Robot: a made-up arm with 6 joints.
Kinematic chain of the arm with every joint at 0, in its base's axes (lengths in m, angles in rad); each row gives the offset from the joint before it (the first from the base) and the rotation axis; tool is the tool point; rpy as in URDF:
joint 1: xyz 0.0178 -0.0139 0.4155 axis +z
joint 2: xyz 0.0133 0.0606 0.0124 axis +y
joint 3: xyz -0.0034 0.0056 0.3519 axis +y
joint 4: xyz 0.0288 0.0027 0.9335 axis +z
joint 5: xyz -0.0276 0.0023 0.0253 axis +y
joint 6: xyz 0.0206 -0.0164 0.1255 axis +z
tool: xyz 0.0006 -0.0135 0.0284 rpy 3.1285 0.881 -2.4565
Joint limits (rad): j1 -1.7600..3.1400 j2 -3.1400..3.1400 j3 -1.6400..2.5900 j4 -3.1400..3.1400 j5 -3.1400..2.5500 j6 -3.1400..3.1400
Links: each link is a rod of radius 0.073 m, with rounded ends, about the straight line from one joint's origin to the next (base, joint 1, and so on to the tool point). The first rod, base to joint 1, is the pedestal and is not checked.
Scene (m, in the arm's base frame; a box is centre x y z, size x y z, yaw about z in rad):
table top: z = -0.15
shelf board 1: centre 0.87 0 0.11 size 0.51 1.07 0.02 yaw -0.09
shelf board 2: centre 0.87 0 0.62 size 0.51 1.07 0.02 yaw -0.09
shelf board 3: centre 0.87 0 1.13 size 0.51 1.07 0.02 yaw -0.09
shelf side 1: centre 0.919 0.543 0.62 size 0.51 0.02 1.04 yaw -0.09
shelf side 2: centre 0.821 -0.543 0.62 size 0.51 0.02 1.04 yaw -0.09
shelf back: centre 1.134 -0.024 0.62 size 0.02 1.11 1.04 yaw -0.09
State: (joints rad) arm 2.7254 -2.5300 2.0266 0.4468 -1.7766 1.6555
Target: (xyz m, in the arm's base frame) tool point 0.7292 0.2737 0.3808
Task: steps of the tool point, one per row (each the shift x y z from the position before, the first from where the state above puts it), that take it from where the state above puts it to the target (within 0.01 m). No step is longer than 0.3 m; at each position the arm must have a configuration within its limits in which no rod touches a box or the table.
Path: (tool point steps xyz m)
1: -0.1734 -0.0034 0.0017
2: -0.1724 0.0346 -0.0016
3: -0.2118 0.1033 0.1106
4: -0.1175 0.2040 0.0118
5: 0.0175 0.2152 -0.0839
6: 0.1249 0.1361 -0.1593
7: 0.1558 0.0105 -0.2026
8: 0.1046 -0.0988 -0.2111
9: 0.0566 -0.0347 0.0011
10: 0.0608 -0.0191 0.0046
11: 0.0596 -0.0031 0.0041
12: 0.0537 0.0112 -0.0006
13: 0.0436 0.0210 -0.0092

